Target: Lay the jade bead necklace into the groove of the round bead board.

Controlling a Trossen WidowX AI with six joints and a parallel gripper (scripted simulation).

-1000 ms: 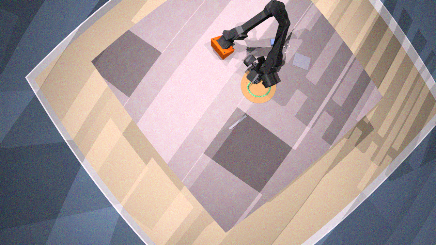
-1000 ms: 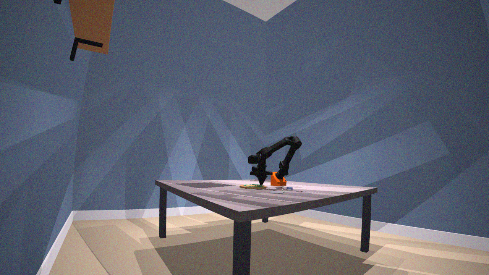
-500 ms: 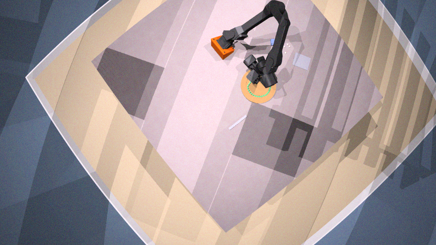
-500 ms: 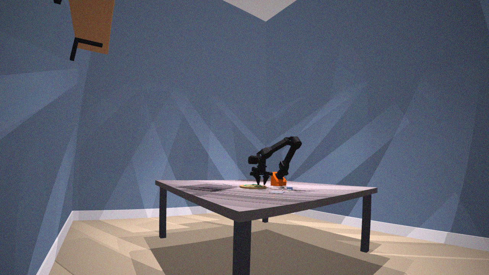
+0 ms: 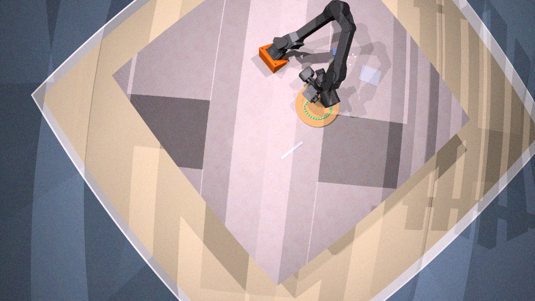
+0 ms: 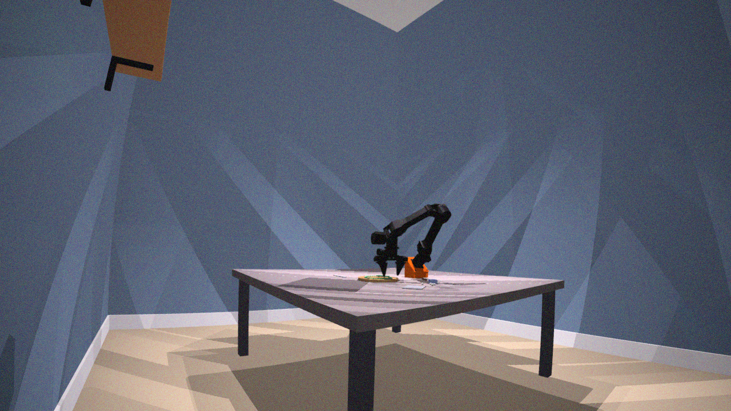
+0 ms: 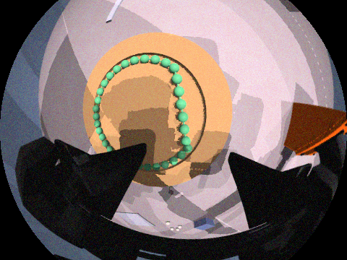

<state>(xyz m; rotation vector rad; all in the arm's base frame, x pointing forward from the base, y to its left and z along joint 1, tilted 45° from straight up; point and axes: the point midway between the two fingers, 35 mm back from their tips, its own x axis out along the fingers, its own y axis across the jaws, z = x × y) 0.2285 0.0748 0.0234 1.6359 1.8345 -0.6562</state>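
Right now the round tan bead board is 6 cm ahead of my gripper tip, 2 cm to the right of it and 1 cm below it. Round my gripper tip: white strip: 24 cm to the right, 16 cm ahead, 2 cm below; then pale square sheet: 28 cm to the left, 8 cm ahead, 2 cm below; then blue cube: 20 cm to the left, 10 cm behind, 1 cm below.
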